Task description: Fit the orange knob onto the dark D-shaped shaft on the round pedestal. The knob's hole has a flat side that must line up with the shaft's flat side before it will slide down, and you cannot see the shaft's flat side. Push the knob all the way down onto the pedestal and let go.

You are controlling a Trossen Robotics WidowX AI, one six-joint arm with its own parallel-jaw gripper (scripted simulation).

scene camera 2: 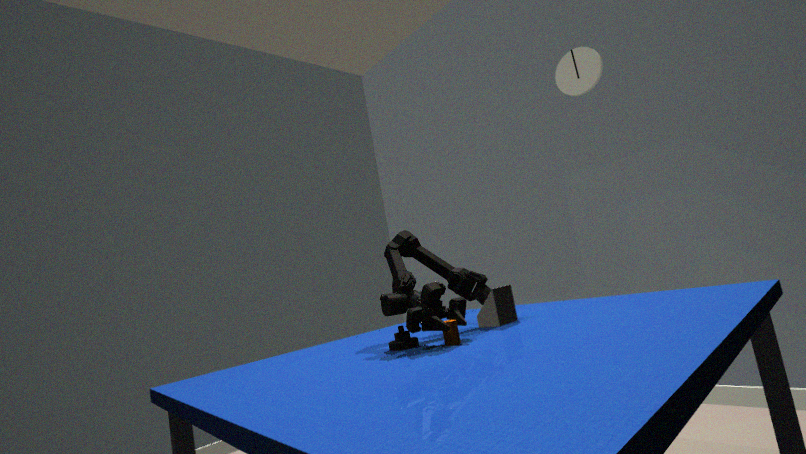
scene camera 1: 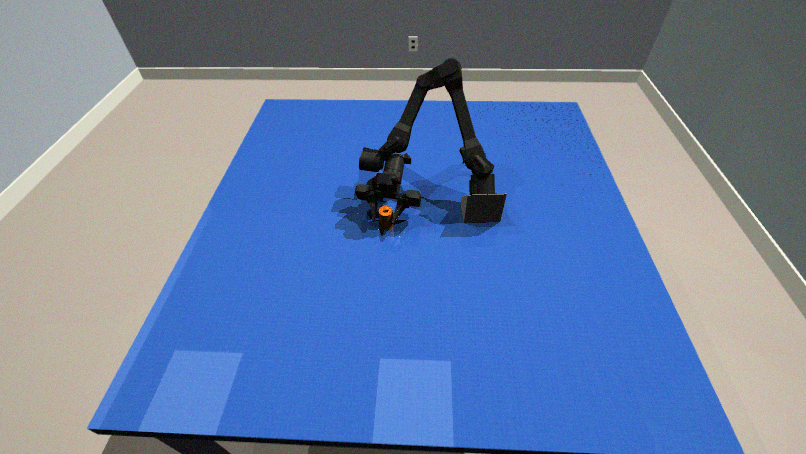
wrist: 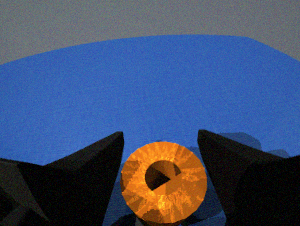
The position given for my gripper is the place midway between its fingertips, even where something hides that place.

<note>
In view: my gripper (scene camera 2: 457, 326).
My gripper also shows in scene camera 1 (scene camera 1: 382, 222) and in the wrist view (wrist: 160, 136).
</note>
